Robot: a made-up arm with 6 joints.
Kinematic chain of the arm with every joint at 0, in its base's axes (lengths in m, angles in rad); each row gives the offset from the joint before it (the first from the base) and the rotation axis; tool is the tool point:
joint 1: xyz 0 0 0.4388 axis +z
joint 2: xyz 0 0 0 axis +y
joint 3: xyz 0 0 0.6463 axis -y
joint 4: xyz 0 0 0 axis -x
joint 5: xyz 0.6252 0 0 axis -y
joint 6: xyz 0 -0.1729 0 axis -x
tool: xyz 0 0 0
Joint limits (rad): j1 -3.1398..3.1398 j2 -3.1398..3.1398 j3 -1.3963..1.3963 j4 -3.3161..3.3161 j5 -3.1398..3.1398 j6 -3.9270..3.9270
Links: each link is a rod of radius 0.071 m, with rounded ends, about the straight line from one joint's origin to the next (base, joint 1, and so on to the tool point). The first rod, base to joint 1, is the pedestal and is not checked.
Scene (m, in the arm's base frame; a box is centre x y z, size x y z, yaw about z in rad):
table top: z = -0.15
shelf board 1: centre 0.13 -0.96 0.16 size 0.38 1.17 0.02 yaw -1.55
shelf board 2: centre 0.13 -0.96 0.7 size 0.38 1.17 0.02 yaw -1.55
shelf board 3: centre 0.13 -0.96 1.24 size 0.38 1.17 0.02 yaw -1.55
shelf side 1: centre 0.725 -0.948 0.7 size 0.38 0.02 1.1 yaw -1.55
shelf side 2: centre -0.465 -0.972 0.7 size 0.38 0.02 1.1 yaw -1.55
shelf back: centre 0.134 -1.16 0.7 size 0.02 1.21 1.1 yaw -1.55
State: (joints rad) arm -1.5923 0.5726 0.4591 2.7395 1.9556 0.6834
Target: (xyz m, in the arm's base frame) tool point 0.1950 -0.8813 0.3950
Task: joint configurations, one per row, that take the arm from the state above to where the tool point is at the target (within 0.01 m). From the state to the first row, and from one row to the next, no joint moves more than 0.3 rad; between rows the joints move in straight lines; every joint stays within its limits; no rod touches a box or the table.
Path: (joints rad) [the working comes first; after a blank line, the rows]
Joints at the target: -1.5395 0.8371 -0.0964 2.8872 1.9556 0.6834
Straight joint move there: touches shelf board 2.

1: -1.6092 0.3479 0.1988 2.8074 1.9556 0.6834
2: -1.6261 0.1232 -0.0614 2.8752 1.9556 0.6834
3: -1.6429 -0.1015 -0.3217 2.9431 1.9556 0.6834
4: -1.6093 0.1172 -0.4536 2.9808 1.9556 0.6834
5: -1.5756 0.3360 -0.5855 3.0185 1.9556 0.6834
6: -1.5419 0.5547 -0.7174 3.0563 1.9556 0.6834
7: -1.5411 0.6488 -0.5104 2.9999 1.9556 0.6834
8: -1.5403 0.7429 -0.3034 2.9436 1.9556 0.6834
9: -1.5395 0.8371 -0.0964 2.8872 1.9556 0.6834

